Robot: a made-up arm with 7 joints.
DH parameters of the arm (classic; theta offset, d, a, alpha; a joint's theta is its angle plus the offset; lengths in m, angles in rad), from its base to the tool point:
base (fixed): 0 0.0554 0 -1.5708
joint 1: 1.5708 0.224 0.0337 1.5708
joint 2: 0 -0.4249 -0.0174 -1.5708
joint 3: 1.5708 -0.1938 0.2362 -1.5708
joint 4: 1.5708 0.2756 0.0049 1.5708
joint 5: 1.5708 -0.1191 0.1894 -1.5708
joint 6: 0 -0.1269 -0.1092 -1.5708
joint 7: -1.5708 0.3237 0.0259 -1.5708
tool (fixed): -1.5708 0.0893 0 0
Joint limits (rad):
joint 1: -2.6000..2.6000
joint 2: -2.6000..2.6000
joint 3: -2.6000..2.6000
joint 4: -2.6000..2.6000
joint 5: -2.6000..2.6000
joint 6: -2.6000..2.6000
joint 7: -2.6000..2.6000
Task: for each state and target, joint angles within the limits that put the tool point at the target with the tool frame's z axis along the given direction. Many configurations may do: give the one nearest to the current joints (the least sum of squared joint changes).
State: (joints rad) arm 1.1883 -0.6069 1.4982 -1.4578 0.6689 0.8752 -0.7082
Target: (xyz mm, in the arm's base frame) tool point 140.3 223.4 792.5 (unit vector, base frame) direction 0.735 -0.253 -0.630
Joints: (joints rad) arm 0.7621 -1.0170 0.6739 -1.2874 0.3246 0.5443 -0.6451
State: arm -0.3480 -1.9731 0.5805 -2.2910 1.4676 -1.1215 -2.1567
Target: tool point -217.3 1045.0 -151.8 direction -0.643 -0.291 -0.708
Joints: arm -1.2946 -2.4599 1.0085 -2.2925 1.5318 -1.0325 -1.6246
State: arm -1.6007 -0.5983 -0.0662 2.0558 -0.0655 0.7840 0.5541
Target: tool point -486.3 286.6 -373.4 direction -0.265 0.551 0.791
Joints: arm -1.1556 0.4184 0.1923 1.9637 -0.1233 0.7536 0.8231
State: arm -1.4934 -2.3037 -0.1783 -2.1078 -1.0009 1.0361 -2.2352
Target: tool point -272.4 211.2 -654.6 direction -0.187 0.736 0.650
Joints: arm -1.5832 -1.6154 -0.4886 -2.3946 -0.7388 1.0905 -2.2107
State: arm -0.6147 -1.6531 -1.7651 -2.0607 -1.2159 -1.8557 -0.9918
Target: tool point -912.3 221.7 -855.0 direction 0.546 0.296 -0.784
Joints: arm -1.1912 -2.3238 -1.0154 -1.5459 -1.1875 -1.6629 -1.1899
